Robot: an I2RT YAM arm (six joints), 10 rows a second.
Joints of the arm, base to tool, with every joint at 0 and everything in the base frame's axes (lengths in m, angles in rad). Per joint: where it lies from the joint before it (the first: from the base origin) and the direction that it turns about. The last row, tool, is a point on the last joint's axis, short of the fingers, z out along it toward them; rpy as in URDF.
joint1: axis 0 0 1 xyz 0 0 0.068
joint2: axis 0 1 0 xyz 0.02 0.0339 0.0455
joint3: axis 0 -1 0 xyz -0.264 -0.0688 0
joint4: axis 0 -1 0 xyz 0.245 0.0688 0.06
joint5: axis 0 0 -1 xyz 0.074 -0.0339 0.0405
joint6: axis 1 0 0 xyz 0.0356 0 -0.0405
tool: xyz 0 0 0 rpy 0 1.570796 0
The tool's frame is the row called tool.
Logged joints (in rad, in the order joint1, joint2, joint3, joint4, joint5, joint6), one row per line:
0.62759, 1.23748, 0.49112, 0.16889, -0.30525, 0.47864
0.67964, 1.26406, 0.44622, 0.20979, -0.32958, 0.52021
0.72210, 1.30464, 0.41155, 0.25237, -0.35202, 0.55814
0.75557, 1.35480, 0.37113, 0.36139, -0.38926, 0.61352
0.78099, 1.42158, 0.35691, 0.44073, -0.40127, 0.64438
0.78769, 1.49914, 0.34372, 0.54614, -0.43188, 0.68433
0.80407, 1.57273, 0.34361, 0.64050, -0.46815, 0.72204
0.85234, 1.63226, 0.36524, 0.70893, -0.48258, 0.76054
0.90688, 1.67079, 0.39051, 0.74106, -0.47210, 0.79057
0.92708, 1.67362, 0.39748, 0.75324, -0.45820, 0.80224
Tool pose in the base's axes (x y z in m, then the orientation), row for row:
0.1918, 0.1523, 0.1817, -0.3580, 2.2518, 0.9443
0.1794, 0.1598, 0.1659, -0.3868, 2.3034, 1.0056
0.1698, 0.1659, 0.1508, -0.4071, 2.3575, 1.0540
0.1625, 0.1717, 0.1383, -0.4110, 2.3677, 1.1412
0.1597, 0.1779, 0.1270, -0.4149, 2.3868, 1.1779
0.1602, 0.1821, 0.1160, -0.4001, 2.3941, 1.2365
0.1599, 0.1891, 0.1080, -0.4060, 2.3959, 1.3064
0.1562, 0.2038, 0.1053, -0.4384, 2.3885, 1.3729
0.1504, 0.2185, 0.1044, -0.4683, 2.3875, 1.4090
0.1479, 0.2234, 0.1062, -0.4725, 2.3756, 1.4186
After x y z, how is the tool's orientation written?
As a rotation vector, in radians.
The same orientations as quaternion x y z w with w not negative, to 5 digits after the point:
-0.13691, 0.86116, 0.36113, 0.33052
-0.14534, 0.86553, 0.37787, 0.29488
-0.15034, 0.87062, 0.38924, 0.26061
-0.15004, 0.86436, 0.41661, 0.23832
-0.15018, 0.86393, 0.42635, 0.22204
-0.14369, 0.85978, 0.44406, 0.20723
-0.14447, 0.85256, 0.46487, 0.19015
-0.15473, 0.84299, 0.48454, 0.17508
-0.16430, 0.83764, 0.49434, 0.16428
-0.16598, 0.83450, 0.49833, 0.16653

